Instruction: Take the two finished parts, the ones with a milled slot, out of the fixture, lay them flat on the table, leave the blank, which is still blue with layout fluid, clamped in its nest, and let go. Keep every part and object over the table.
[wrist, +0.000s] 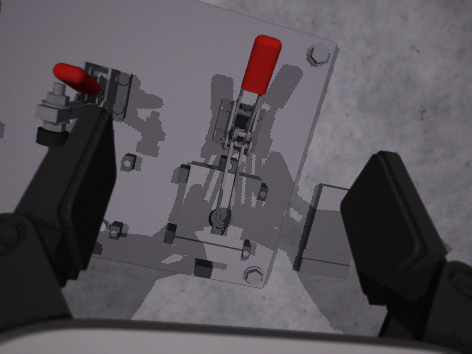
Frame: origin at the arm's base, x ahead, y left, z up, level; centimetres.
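Where they show: gripper, fingertip midpoint: (241, 161).
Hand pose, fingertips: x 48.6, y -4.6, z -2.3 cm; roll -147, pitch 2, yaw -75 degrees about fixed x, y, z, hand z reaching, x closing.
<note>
Things, the pixels of their top centre, and the offset from my fingertips. "pt": a spot on its surface instead. Level surfaces: height alone.
- fixture plate, top centre: (100, 128) dx -4.5, dy +9.0, dz -17.9 cm
- clamp with the upright red handle, surface spot: (261, 65) pt dx +4.7, dy -0.5, dz -11.6 cm
- table, surface height: dz -19.4 cm
- raised spindle, surface spot: (52, 112) pt dx -2.6, dy +9.1, dz -7.6 cm
My gripper (241, 161) is open and empty above the right end of the fixture plate (170, 55). Between the fingers, a grey part (200, 200) appears to sit in the right nest, with a thin dark line across its lower end; shadow blurs its outline. The clamp with the upright red handle (261, 65) has its arm reaching over this nest, its pad above the part. Another grey part (327, 225) with a slot line lies flat on the table (400, 90), right of the plate, partly behind the right finger. The blue blank does not show.
A second clamp, with a red handle (75, 75) and a raised spindle (52, 112), stands at the upper left, close to the left finger. Small stops (128, 162) (115, 230) stand below it. Bolt heads (318, 54) (253, 275) mark the plate's right corners.
</note>
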